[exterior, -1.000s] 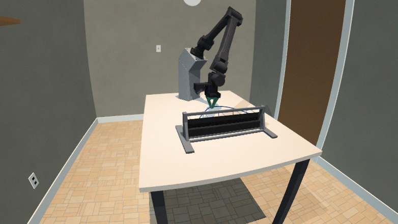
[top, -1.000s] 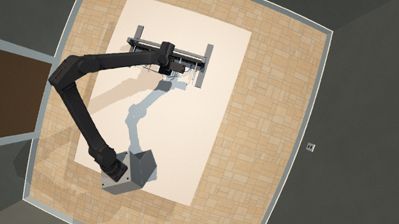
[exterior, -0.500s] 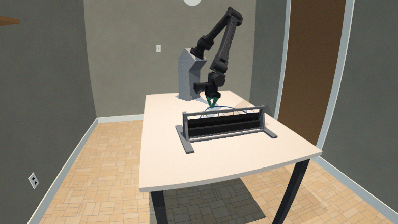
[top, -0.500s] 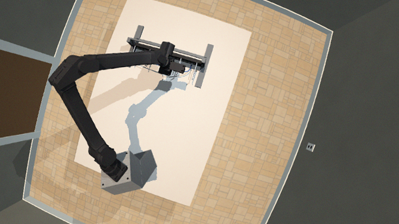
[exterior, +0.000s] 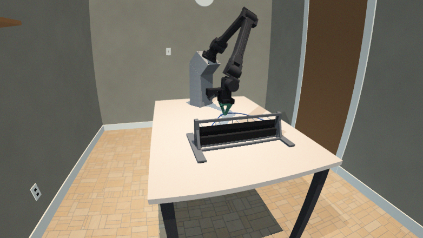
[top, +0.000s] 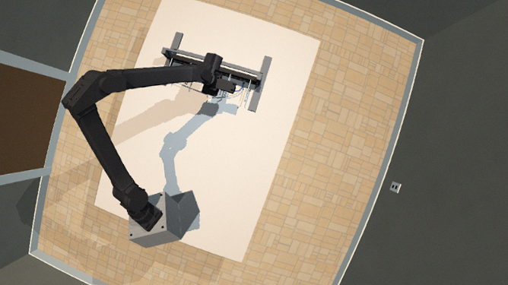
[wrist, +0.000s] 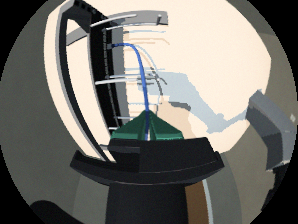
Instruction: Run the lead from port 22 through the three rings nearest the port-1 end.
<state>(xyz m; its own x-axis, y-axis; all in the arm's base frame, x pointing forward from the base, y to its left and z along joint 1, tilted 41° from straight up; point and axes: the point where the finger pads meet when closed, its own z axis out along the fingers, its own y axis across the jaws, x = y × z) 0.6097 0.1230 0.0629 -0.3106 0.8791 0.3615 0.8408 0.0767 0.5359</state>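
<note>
Right now the grey rack is 9 cm to the left of my hand, 8 cm ahead of it and 6 cm below it.
</note>
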